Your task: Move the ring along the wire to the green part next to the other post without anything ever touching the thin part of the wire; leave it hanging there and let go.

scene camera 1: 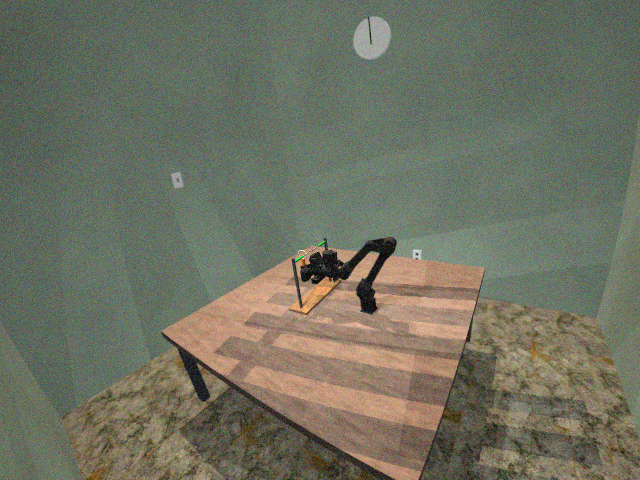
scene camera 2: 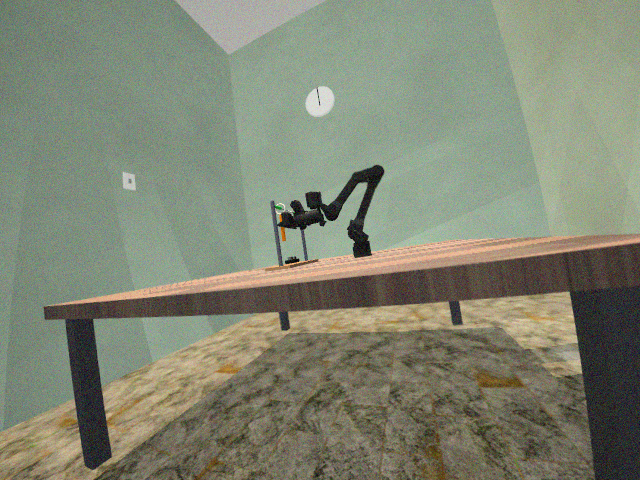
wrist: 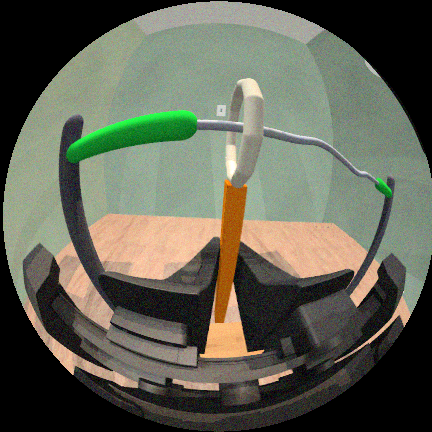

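Seen in the pictures: gripper, fingertip midpoint: (scene camera 1: 301, 266) (scene camera 2: 278, 225) (wrist: 224, 242); arm's base, origin of the base link: (scene camera 1: 369, 309) (scene camera 2: 363, 256).
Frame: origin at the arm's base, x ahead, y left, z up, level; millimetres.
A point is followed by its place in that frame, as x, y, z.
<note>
The white ring (wrist: 253, 115) (scene camera 2: 279, 213) {337, 48, 241} is around the thin grey wire (wrist: 295, 137) {318, 25, 262}, a short way right of the near green part (wrist: 150, 127) in the wrist view. In that view the wire passes through the ring's opening; a small gap to the ring is hard to judge. The orange handle (wrist: 232, 225) {323, 47, 220} (scene camera 2: 283, 233) {328, 52, 152} hangs below the ring. My gripper (wrist: 224, 242) {351, 48, 194} is shut on the handle. The left post (wrist: 70, 185) (scene camera 1: 297, 284) {306, 143, 147} carries the near green part. The far green part (wrist: 383, 187) {323, -99, 261} (scene camera 1: 321, 243) {326, -115, 266} is by the other post (wrist: 382, 220) {333, -154, 224} (scene camera 2: 303, 243) {333, -154, 105}.
The posts stand on a wooden base board (scene camera 1: 305, 305) {302, 117, 12} (wrist: 225, 342) {333, 32, 12} on the large wooden table (scene camera 1: 330, 372) {-58, 425, 0} (scene camera 2: 361, 286) {-111, 650, -13}. The arm stands to the right of the board in both scene views. A small dark object (scene camera 2: 292, 259) {397, -126, 30} shows by the board in scene camera 2.
</note>
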